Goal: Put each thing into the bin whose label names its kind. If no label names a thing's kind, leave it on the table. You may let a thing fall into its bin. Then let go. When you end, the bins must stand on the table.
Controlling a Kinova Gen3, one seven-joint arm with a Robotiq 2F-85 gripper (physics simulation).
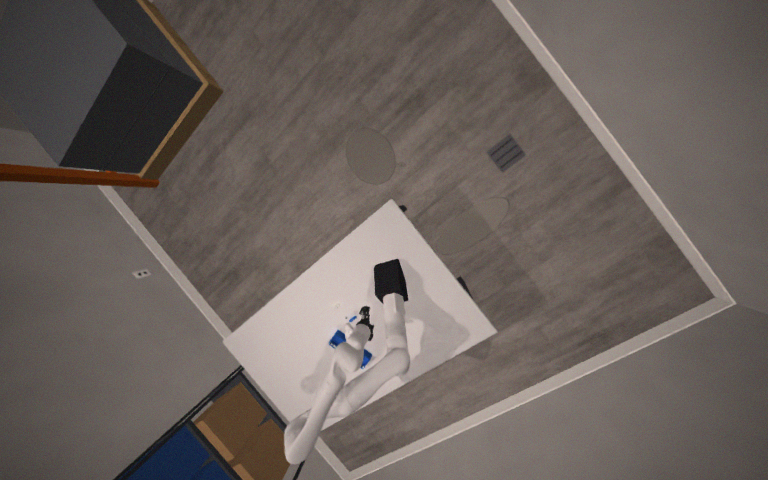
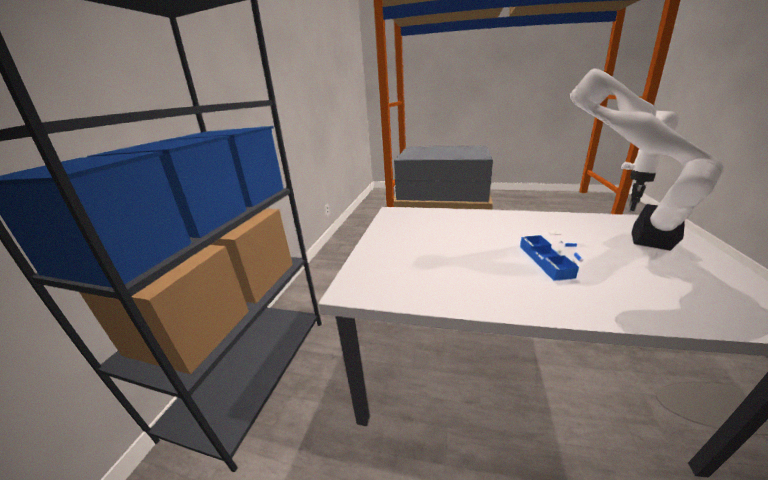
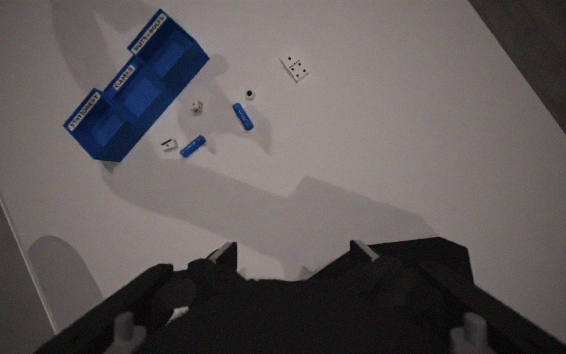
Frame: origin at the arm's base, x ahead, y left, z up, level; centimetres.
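Seen in the pictures: gripper, between the fingertips: (image 1: 370,316) (image 2: 631,208) (image 3: 292,254); arm's base, origin of its link: (image 1: 392,298) (image 2: 664,220).
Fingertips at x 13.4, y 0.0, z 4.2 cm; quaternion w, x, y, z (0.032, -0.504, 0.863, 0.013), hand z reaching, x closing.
Pixels of each thing's top centre, then the offset from my fingertips to it. Level surfaces: height alone.
- white domino, centre of its top: (image 3: 294,64) (image 2: 555,232) dx +21.9, dy -12.1, dz -16.7 cm
- die, centre of its top: (image 3: 193,104) dx +25.3, dy +5.7, dz -15.8 cm
- small white block with a black line, centre of its top: (image 3: 167,144) dx +22.2, dy +13.4, dz -16.3 cm
- white table, height of its surface: dz -17.5 cm
Three joined blue bins stand on the table, labelled STATIONERY (image 3: 106,131), GAMES (image 3: 141,98) and NUTS+BOLTS (image 3: 171,58). I see no things inside them. A white domino (image 3: 296,67) (image 2: 555,233) lies farthest from the bins. A die (image 3: 196,107) lies beside the GAMES bin. A small white piece with a black dark spot (image 3: 250,94) lies near one blue cylinder (image 3: 243,117) (image 2: 570,245). Another blue cylinder (image 3: 193,146) (image 2: 578,256) lies beside a small white block with a black line (image 3: 169,145). My gripper (image 3: 292,254) (image 2: 634,207) (image 1: 368,323) is open and empty, high above the table, away from the things.
The white table (image 1: 294,316) (image 2: 407,271) carries the arm's black base (image 1: 389,280) (image 2: 656,229). A black shelf rack (image 2: 281,135) with blue and brown boxes stands beyond the table's left end. An orange rack (image 2: 382,113) stands behind. Arm shadows cross the table.
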